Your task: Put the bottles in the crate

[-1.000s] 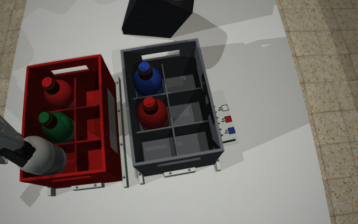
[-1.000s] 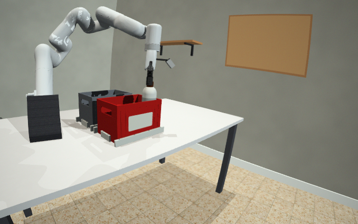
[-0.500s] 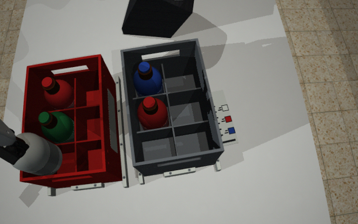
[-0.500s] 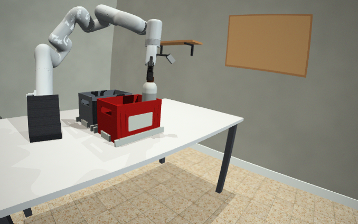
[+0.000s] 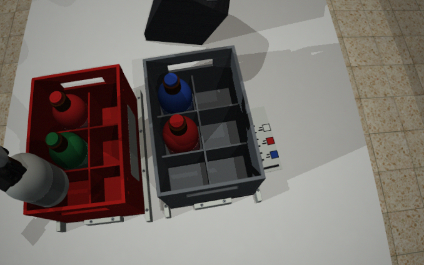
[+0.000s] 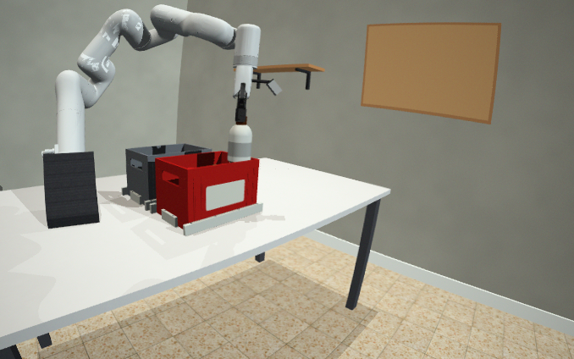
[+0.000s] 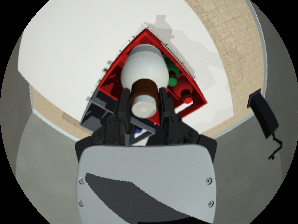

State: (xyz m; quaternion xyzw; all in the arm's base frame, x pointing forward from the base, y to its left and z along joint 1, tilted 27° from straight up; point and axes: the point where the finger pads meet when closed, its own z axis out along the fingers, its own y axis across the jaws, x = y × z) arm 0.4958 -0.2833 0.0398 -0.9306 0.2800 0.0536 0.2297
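Right now my hand is 7 cm above the white-label bottle. The rest, counted from my hand: red-label bottle (18 cm behind, 4 cm to the right, 22 cm below); then blue bottle (23 cm behind, 19 cm to the left, 22 cm below); then green bottle (9 cm behind, 2 cm to the right, 22 cm below).
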